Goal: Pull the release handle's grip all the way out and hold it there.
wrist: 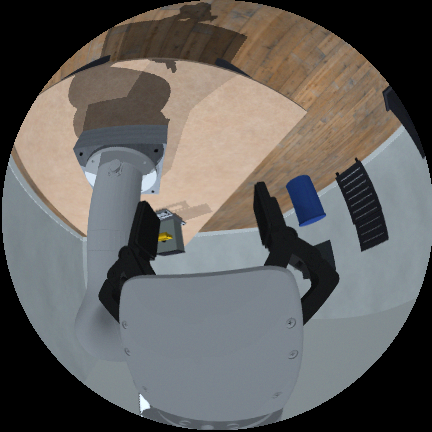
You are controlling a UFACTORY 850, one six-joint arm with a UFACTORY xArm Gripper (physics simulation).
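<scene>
The release handle's grip (164, 237) is a small yellow piece on the face of a grey-green box (173, 246), left of the view's middle, just right of my left finger. The box stands on the tan table top (225, 130) near its edge. My gripper (200, 201) is wide open with nothing between its black fingers. The grip lies beyond the fingers, close to the left one in the view, and does not appear to be touched. The left finger hides part of the box's left side. How far out the grip stands cannot be told.
My arm's base (122, 137) and grey arm link (115, 210) stand at the left, close to the box. A blue barrel (306, 200), a black slatted rack (358, 200) and a dark panel (326, 255) are at the right. Wooden floor (320, 135) lies beyond the table.
</scene>
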